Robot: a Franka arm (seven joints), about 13 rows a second.
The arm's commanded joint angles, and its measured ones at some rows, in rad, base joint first. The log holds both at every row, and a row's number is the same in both.
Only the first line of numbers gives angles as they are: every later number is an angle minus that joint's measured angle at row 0.
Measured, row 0:
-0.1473, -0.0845, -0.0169, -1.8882, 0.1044, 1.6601, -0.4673
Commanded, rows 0 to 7:
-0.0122, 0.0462, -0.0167, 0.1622, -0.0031, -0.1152, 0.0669
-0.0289, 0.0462, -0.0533, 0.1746, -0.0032, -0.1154, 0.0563
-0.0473, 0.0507, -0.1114, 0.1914, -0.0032, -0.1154, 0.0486
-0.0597, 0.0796, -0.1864, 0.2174, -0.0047, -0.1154, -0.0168
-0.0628, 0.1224, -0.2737, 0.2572, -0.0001, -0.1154, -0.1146
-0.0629, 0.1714, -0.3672, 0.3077, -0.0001, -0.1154, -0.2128
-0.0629, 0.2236, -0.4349, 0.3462, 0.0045, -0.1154, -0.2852
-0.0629, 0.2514, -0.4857, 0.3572, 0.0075, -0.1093, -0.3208
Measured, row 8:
-0.0670, 0.1480, -0.4078, 0.2543, -0.0092, -0.0857, -0.2448
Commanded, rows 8 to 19:
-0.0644, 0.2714, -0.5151, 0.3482, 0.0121, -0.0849, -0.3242
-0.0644, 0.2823, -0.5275, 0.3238, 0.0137, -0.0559, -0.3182
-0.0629, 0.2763, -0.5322, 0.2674, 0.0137, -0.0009, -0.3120
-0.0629, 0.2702, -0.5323, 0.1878, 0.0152, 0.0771, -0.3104
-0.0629, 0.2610, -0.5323, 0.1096, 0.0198, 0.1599, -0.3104
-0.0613, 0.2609, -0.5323, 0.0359, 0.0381, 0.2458, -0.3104
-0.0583, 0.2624, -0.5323, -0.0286, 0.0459, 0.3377, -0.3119
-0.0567, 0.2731, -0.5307, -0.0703, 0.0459, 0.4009, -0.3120
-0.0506, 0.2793, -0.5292, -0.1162, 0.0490, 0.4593, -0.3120
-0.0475, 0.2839, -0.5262, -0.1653, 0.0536, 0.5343, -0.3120
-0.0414, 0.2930, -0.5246, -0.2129, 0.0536, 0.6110, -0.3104
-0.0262, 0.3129, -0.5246, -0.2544, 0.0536, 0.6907, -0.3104
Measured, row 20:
-0.0545, 0.3088, -0.5209, -0.1756, 0.0402, 0.5737, -0.3167
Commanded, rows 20 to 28:
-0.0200, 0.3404, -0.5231, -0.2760, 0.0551, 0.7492, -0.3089
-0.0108, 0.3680, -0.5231, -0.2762, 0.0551, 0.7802, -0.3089
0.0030, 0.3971, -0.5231, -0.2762, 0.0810, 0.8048, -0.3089
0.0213, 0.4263, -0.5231, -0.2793, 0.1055, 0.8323, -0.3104
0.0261, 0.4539, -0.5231, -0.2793, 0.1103, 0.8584, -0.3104
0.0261, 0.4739, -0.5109, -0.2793, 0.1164, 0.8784, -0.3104
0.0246, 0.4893, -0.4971, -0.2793, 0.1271, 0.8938, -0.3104
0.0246, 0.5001, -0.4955, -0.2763, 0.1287, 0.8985, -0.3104
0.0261, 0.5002, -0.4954, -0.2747, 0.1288, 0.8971, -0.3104
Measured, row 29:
0.0236, 0.4925, -0.4942, -0.2856, 0.1114, 0.8845, -0.3108
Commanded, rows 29 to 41:
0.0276, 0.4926, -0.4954, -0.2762, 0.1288, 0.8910, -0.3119
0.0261, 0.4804, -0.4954, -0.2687, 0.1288, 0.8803, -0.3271
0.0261, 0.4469, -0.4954, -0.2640, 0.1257, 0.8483, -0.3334
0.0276, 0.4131, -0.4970, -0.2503, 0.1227, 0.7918, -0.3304
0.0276, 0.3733, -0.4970, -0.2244, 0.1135, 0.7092, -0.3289
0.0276, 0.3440, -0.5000, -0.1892, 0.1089, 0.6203, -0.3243
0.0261, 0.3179, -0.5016, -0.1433, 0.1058, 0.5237, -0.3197
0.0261, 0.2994, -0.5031, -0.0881, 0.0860, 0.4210, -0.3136
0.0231, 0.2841, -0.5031, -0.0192, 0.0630, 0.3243, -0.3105
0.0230, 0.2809, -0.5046, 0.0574, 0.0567, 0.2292, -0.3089
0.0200, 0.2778, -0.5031, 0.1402, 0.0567, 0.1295, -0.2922
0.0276, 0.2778, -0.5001, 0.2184, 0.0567, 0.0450, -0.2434
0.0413, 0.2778, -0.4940, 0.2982, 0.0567, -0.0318, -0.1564
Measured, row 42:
0.0249, 0.2593, -0.5006, 0.1538, 0.0689, 0.0976, -0.2599
